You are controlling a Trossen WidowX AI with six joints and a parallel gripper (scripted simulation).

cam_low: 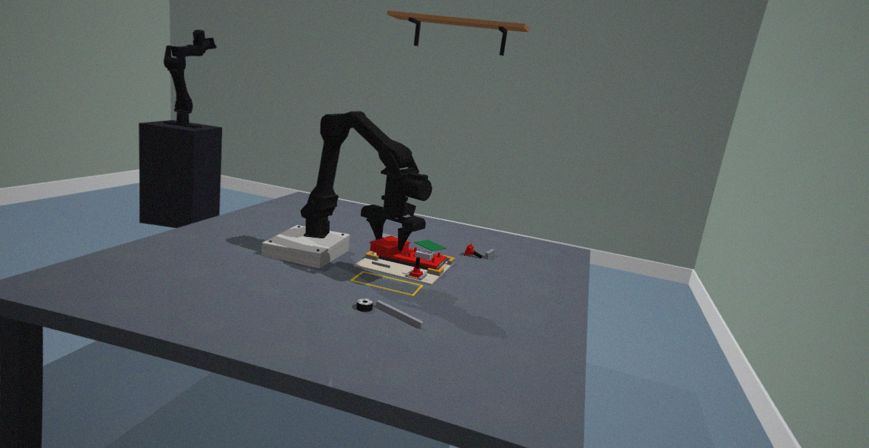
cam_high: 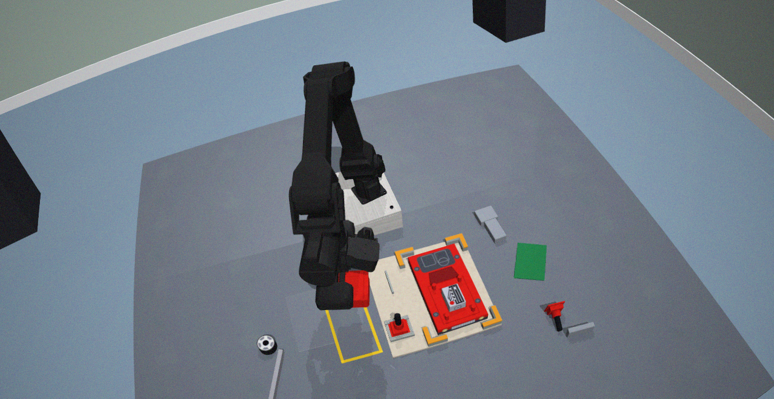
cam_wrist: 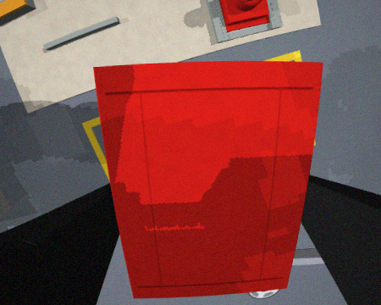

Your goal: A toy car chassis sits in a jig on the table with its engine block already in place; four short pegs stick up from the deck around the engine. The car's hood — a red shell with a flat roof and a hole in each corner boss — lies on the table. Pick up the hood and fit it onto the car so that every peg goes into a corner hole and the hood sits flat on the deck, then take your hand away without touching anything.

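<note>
Right now the grey engine block is 80 mm ahead of my gripper tip, 200 mm to the left of it and 80 mm below it. The rest, counted from my gripper tip: grey bar: 70 mm ahead, 210 mm to the right, 100 mm below; then red hood: 10 mm above; then wheel: 20 mm behind, 190 mm to the right, 100 mm below.
</note>
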